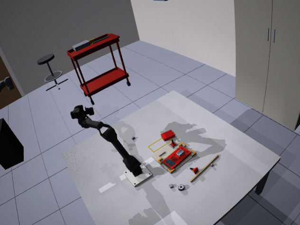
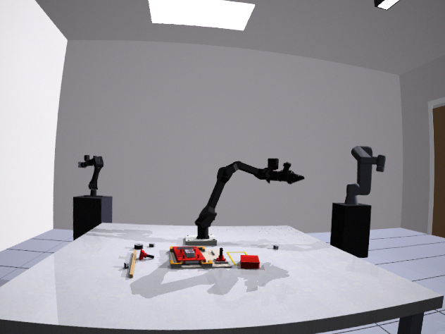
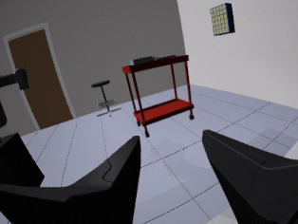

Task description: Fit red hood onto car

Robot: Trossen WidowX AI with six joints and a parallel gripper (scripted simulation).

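Now: gripper tip 530 mm short of the red hood, 380 mm to the left of it and 330 mm above it. From my gripper tip the other things lie so: jig: 470 mm ahead, 600 mm to the right, 340 mm below; then wooden stick: 570 mm ahead, 830 mm to the right, 340 mm below.
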